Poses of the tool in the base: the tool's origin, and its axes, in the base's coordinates. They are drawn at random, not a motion.
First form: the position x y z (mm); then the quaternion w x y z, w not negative.
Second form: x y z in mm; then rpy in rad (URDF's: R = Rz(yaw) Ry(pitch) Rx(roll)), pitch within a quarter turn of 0, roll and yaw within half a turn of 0. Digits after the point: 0 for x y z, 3 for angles.
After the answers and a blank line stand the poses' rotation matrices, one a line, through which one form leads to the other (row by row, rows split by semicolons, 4 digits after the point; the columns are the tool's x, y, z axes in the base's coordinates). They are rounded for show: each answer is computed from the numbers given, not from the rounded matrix.
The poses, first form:
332, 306, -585, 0.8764, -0.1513, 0.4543, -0.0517
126, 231, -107, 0.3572, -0.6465, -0.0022, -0.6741
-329, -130, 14, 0.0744, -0.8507, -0.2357, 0.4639
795, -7, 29, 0.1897, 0.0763, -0.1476, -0.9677
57, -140, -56, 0.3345, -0.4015, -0.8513, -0.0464
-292, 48, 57, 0.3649, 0.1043, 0.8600, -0.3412
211, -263, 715, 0.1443, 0.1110, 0.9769, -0.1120
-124, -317, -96, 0.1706, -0.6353, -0.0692, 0.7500
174, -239, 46, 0.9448, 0.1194, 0.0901, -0.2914
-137, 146, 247, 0.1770, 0.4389, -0.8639, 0.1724
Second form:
332, 306, -585, -0.523, 0.896, -0.374
126, 231, -107, -1.227, -1.062, -1.383
-329, -130, 14, -2.588, 0.854, 0.798
795, -7, 29, 0.321, 0.092, -2.740
57, -140, -56, -2.901, -0.652, 2.178
-292, 48, 57, -2.346, 0.774, -3.044
211, -263, 715, -2.944, 0.312, 2.946
-124, -317, -96, -1.052, 1.193, 1.944
174, -239, 46, 0.179, 0.242, -0.576
-137, 146, 247, -2.981, -0.475, -2.240

0.5819 -0.0469 0.8119; -0.2281 0.9489 0.2182; -0.7806 -0.3122 0.5415
0.0911 0.4844 0.8701; -0.4787 -0.7448 0.4648; 0.8732 -0.4589 0.1640
0.4585 0.3320 -0.8244; 0.4701 -0.8778 -0.0921; -0.7542 -0.3453 -0.5585
-0.9164 0.3446 -0.2037; -0.3897 -0.8845 0.2567; -0.0917 0.3146 0.9448
-0.4538 0.7147 -0.5323; 0.6526 0.6733 0.3476; 0.6068 -0.1896 -0.7719
-0.7120 0.4284 0.5564; -0.0696 0.7454 -0.6630; -0.6988 -0.5107 -0.5009
-0.9337 0.2492 0.2571; 0.1845 0.9503 -0.2509; -0.3068 -0.1868 -0.9333
-0.1346 -0.1680 -0.9766; 0.3438 -0.9322 0.1130; -0.9293 -0.3206 0.1832
0.8139 0.5722 0.1007; -0.5291 0.8016 -0.2781; -0.2399 0.1731 0.9552
-0.5521 -0.8194 -0.1545; -0.6973 0.5553 -0.4532; 0.4572 -0.1425 -0.8779

